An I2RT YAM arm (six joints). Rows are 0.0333 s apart.
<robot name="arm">
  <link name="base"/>
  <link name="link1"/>
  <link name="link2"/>
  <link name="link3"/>
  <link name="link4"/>
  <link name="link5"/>
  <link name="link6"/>
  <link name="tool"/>
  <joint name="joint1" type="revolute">
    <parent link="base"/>
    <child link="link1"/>
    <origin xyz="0 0 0.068"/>
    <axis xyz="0 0 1"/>
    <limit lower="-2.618" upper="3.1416"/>
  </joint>
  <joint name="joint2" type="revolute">
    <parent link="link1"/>
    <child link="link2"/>
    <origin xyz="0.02 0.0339 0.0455"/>
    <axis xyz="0 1 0"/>
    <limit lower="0" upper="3.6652"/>
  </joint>
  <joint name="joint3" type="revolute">
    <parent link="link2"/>
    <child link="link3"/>
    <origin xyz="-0.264 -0.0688 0"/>
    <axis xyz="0 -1 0"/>
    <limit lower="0" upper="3.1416"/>
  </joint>
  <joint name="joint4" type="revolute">
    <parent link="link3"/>
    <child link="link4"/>
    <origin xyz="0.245 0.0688 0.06"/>
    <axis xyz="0 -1 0"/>
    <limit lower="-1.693" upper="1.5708"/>
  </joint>
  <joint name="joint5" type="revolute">
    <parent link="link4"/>
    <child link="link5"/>
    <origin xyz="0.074 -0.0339 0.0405"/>
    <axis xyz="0 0 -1"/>
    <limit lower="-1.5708" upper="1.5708"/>
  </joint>
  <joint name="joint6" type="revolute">
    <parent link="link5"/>
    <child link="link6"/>
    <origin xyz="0.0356 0 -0.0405"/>
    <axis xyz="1 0 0"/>
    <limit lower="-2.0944" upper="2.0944"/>
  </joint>
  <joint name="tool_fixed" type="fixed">
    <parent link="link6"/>
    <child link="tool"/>
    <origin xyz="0 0 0" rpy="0 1.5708 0"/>
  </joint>
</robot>
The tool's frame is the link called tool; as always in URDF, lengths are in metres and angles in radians.
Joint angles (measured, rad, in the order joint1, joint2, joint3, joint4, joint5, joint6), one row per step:
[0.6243 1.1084 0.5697 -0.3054 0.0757 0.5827]
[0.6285 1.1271 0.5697 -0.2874 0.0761 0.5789]
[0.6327 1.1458 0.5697 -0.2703 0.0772 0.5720]
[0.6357 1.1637 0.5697 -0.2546 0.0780 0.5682]
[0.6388 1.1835 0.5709 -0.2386 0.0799 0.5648]
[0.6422 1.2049 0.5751 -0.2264 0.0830 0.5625]
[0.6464 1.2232 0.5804 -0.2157 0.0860 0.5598]
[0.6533 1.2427 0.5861 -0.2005 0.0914 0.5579]
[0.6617 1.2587 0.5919 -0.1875 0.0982 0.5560]
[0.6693 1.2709 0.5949 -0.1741 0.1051 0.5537]
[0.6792 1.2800 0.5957 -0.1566 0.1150 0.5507]
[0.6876 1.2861 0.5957 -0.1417 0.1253 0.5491]
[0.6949 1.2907 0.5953 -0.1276 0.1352 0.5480]
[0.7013 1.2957 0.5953 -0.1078 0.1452 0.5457]
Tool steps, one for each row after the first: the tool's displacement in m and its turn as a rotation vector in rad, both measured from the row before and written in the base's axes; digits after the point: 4 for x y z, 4 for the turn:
[0.0019 0.0025 -0.0024 -0.0029 -0.0009 0.0068]
[0.0018 0.0024 -0.0025 -0.0056 -0.0015 0.0086]
[0.0017 0.0021 -0.0025 -0.0040 0.0002 0.0053]
[0.0020 0.0023 -0.0025 -0.0047 0.0001 0.0044]
[0.0022 0.0025 -0.0023 -0.0062 0.0019 0.0031]
[0.0019 0.0025 -0.0015 -0.0047 -0.0004 0.0043]
[0.0020 0.0033 -0.0014 -0.0035 -0.0042 0.0048]
[0.0015 0.0034 -0.0008 -0.0034 -0.0060 0.0054]
[0.0010 0.0028 -0.0008 -0.0028 -0.0073 0.0048]
[0.0004 0.0030 -0.0005 -0.0018 -0.0128 0.0056]
[0.0002 0.0023 -0.0003 -0.0013 -0.0122 0.0027]
[0.0001 0.0020 -0.0001 -0.0005 -0.0120 0.0014]
[0.0006 0.0022 0.0004 0.0025 -0.0168 0.0012]

